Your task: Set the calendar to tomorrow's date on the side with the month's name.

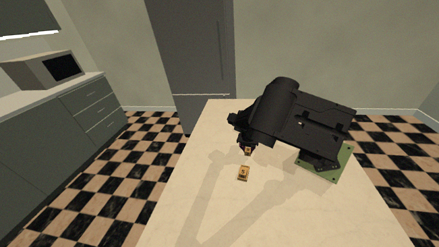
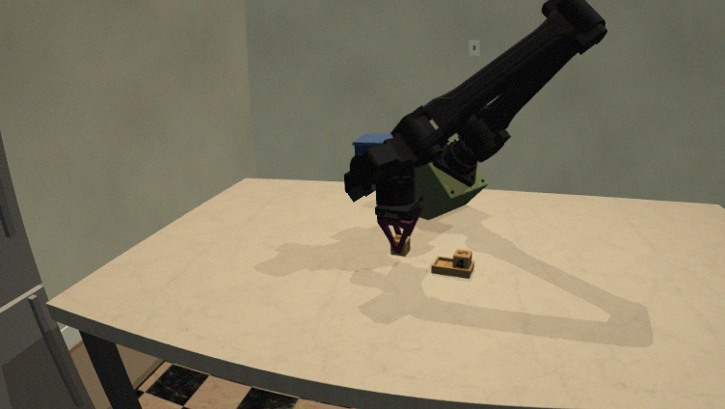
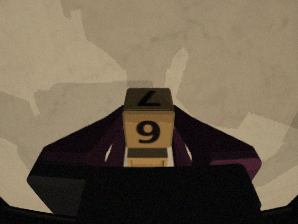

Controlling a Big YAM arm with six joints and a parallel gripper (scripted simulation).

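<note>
Right now the wooden tray is 1 cm ahead of my hand, 11 cm to the left of it and 3 cm below it. Round my hand: cube (right at my hand).
</note>
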